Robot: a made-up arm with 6 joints. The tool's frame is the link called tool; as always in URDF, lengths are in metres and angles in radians. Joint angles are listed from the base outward.
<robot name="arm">
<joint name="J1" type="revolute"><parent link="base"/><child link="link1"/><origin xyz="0 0 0.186"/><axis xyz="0 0 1"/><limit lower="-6.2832" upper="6.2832"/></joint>
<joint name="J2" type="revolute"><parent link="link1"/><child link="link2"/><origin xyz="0 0 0" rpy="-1.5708 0 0"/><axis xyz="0 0 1"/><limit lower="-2.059" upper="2.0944"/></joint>
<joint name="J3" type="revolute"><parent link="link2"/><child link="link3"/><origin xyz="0.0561 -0.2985 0"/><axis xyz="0 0 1"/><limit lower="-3.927" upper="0.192"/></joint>
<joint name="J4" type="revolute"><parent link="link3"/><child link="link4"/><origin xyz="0.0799 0.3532 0" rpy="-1.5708 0 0"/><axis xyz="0 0 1"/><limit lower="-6.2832" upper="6.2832"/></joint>
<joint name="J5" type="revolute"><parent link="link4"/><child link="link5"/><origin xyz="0 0 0" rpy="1.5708 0 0"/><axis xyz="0 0 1"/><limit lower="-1.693" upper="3.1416"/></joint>
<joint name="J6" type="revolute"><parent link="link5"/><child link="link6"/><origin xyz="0.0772 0.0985 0" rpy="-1.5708 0 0"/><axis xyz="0 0 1"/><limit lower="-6.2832" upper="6.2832"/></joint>
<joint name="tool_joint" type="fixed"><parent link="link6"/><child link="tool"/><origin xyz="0 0 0"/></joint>
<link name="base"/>
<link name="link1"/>
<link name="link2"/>
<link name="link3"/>
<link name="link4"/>
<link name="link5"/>
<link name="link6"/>
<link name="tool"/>
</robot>
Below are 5 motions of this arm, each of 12 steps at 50 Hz.
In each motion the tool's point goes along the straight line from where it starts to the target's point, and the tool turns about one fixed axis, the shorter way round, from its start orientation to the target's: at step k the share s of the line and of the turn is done. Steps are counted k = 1, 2, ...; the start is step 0. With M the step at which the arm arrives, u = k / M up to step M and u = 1 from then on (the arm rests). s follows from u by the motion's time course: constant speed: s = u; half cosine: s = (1 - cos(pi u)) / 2; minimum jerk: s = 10 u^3 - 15 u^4 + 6 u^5.
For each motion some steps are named. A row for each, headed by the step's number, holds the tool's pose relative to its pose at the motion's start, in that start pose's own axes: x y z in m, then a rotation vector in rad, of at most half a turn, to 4 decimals.
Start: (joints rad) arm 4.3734 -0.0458 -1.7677 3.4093 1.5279 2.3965
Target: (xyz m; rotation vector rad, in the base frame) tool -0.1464 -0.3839 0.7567 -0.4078 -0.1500 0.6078
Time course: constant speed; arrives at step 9
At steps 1, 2, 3, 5, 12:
1: 0.0021 -0.0003 -0.0003 -0.0105 -0.0028 0.0098
2: 0.0042 -0.0006 -0.0006 -0.0211 -0.0057 0.0196
3: 0.0063 -0.0009 -0.0009 -0.0316 -0.0085 0.0295
5: 0.0105 -0.0015 -0.0014 -0.0527 -0.0142 0.0491
12: 0.0188 -0.0027 -0.0026 -0.0948 -0.0255 0.0884

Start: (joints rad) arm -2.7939 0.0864 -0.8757 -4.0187 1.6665 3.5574
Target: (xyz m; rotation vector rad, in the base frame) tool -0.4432 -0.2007 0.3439 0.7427 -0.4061 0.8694
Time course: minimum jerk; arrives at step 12
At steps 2, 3, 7, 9, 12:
2: 0.0021 0.0014 -0.0001 -0.0012 0.0076 -0.0101
3: 0.0063 0.0040 -0.0003 -0.0036 0.0221 -0.0296
7: 0.0396 0.0250 -0.0021 -0.0228 0.1392 -0.1866
9: 0.0543 0.0343 -0.0029 -0.0313 0.1910 -0.2560
12: 0.0605 0.0383 -0.0032 -0.0349 0.2131 -0.2856

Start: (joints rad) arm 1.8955 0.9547 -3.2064 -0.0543 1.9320 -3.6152
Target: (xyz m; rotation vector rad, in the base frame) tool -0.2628 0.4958 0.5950 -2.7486 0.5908 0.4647
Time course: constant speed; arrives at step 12
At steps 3, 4, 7, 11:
3: -0.0042 0.0239 -0.0211 -0.0210 -0.0466 -0.0860
4: -0.0056 0.0319 -0.0281 -0.0281 -0.0622 -0.1147
7: -0.0097 0.0558 -0.0492 -0.0491 -0.1088 -0.2006
11: -0.0153 0.0876 -0.0773 -0.0771 -0.1710 -0.3153

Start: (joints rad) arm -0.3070 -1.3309 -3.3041 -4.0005 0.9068 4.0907
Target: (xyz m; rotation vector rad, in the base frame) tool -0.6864 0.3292 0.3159 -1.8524 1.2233 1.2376
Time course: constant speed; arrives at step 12
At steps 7, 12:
7: -0.0463 -0.0410 0.0095 0.0559 -0.0455 0.0783
12: -0.0793 -0.0703 0.0162 0.0957 -0.0780 0.1342

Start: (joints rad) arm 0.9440 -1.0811 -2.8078 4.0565 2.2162 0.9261
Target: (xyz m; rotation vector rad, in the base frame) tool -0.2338 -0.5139 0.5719 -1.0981 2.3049 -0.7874
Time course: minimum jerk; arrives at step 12
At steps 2, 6, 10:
2: -0.0018 -0.0008 -0.0008 0.0016 -0.0030 -0.0073
6: -0.0250 -0.0111 -0.0108 0.0225 -0.0422 -0.1031
10: -0.0483 -0.0214 -0.0209 0.0434 -0.0815 -0.1988

